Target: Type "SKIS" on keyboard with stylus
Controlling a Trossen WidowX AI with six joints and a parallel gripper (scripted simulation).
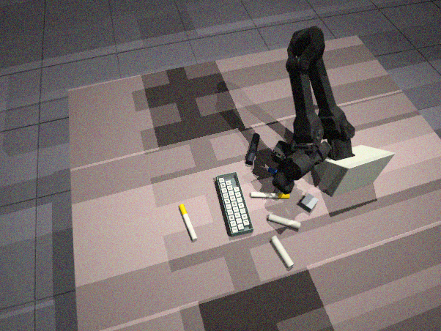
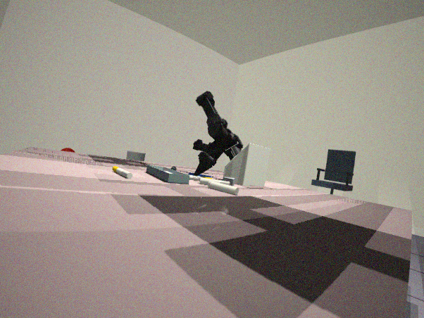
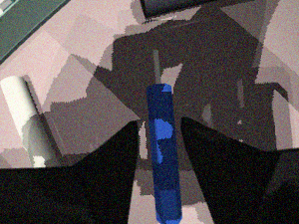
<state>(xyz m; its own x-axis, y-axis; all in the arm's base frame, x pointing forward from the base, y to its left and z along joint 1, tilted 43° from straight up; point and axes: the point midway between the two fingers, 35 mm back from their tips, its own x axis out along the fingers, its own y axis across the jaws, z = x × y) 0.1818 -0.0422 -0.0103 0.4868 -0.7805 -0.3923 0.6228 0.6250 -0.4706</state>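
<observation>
My gripper tip is now 70 mm past the grey block and 130 mm to the right of it. From my gripper tip the other things lie so: grey stylus tip (40 mm ahead, 30 mm to the right); blue stylus (10 mm ahead, 10 mm to the right).
</observation>
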